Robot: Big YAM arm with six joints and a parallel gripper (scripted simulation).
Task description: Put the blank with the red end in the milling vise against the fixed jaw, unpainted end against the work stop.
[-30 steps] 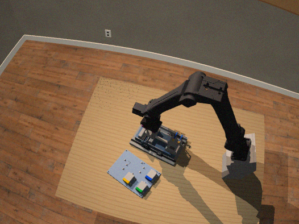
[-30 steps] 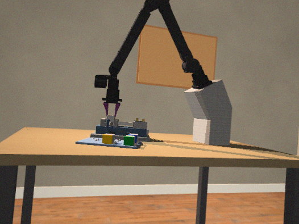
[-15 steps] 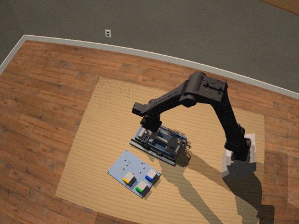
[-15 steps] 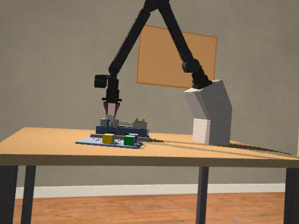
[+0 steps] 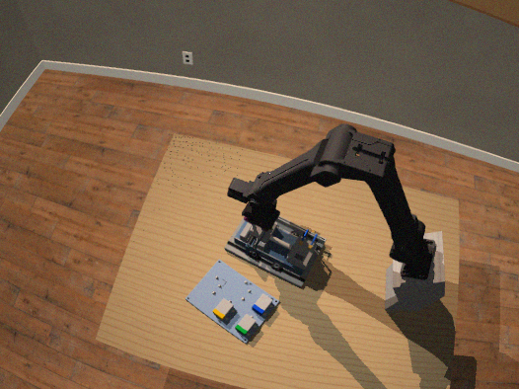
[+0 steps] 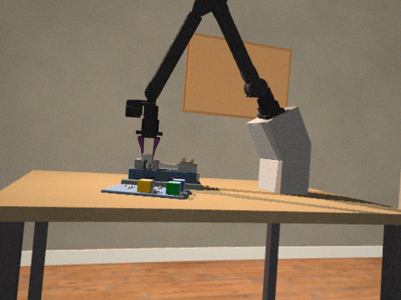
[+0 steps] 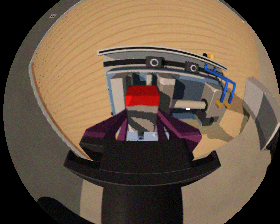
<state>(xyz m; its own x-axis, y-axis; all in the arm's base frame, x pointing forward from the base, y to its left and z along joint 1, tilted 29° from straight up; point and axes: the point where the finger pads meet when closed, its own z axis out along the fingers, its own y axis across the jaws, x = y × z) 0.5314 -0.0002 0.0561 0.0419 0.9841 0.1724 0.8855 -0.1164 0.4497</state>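
The red-ended blank lies 2 cm below my hand. From my hand the other things lie so: blue-ended blank: 22 cm to the left, 12 cm behind, 9 cm below; milling vise: 8 cm below, 7 cm behind, 1 cm to the left; grey block with hoses: 16 cm behind, 4 cm below, 1 cm to the left.
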